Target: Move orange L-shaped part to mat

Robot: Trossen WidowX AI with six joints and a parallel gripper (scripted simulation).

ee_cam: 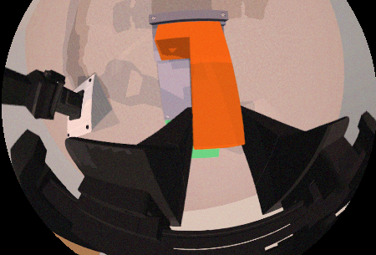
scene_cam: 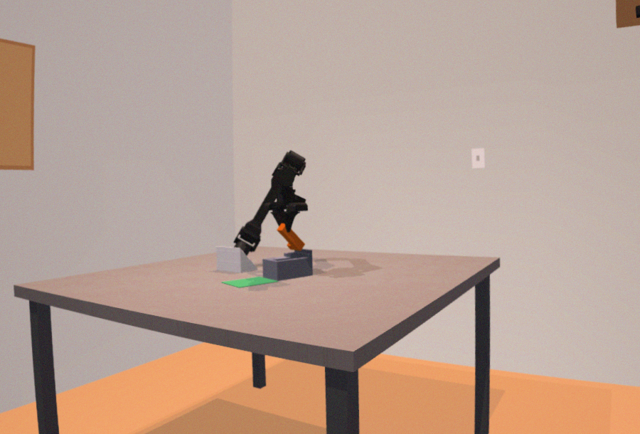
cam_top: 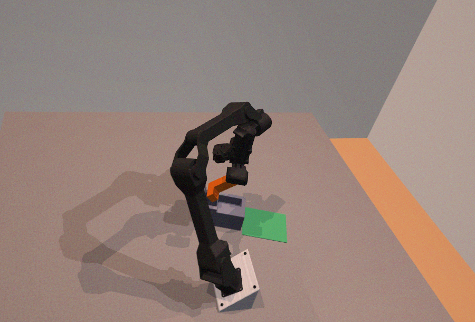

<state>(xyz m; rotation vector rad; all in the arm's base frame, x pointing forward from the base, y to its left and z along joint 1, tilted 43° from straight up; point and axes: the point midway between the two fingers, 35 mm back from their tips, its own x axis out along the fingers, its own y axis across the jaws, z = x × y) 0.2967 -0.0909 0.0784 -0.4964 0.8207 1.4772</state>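
The green mat is 170 mm below my gripper tip, 130 mm to the right of it and 40 mm behind it. Also, from my gripper tip: orange L-shaped part (40 mm to the left, 30 mm below, 10 mm behind).
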